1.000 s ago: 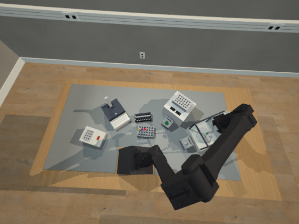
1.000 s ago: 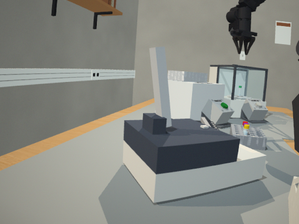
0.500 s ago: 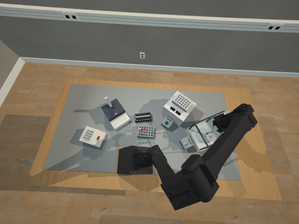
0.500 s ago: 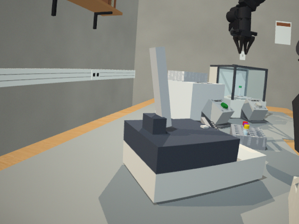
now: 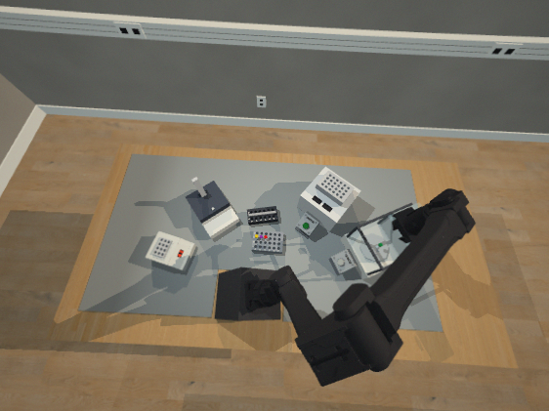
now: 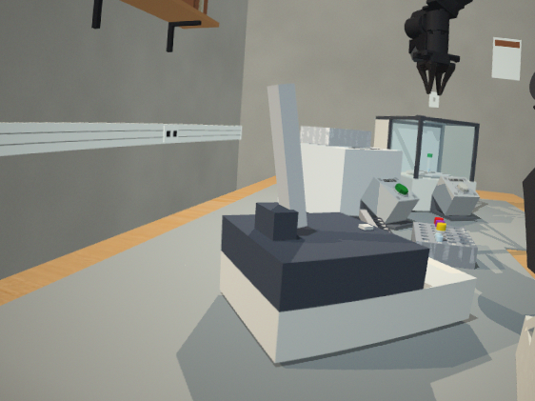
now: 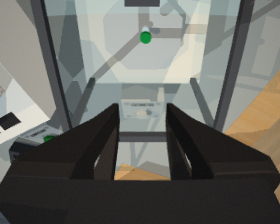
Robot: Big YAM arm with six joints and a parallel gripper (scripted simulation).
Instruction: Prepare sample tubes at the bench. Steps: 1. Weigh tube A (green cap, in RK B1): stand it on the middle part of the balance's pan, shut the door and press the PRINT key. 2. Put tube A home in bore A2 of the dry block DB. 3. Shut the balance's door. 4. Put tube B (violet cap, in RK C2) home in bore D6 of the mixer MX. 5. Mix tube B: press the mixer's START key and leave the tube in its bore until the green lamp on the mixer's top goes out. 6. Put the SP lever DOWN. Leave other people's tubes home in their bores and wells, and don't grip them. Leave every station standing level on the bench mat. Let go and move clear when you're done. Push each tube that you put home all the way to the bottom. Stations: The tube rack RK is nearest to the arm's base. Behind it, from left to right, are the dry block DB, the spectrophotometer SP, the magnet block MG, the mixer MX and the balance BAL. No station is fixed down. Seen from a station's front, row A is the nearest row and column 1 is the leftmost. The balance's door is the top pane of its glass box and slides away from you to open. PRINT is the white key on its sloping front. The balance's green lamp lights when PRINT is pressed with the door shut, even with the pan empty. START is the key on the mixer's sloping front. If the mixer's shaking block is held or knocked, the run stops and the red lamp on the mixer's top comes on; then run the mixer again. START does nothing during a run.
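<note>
Now: hand 80 mm to the left of the balance door, 70 mm above it and 30 mm short of it. Round my hand: eight-sided pan (200 mm below); then print key (210 mm below, 150 mm to the left, 40 mm behind); then mixer block (240 mm ahead, 130 mm to the left, 130 mm below).
</note>
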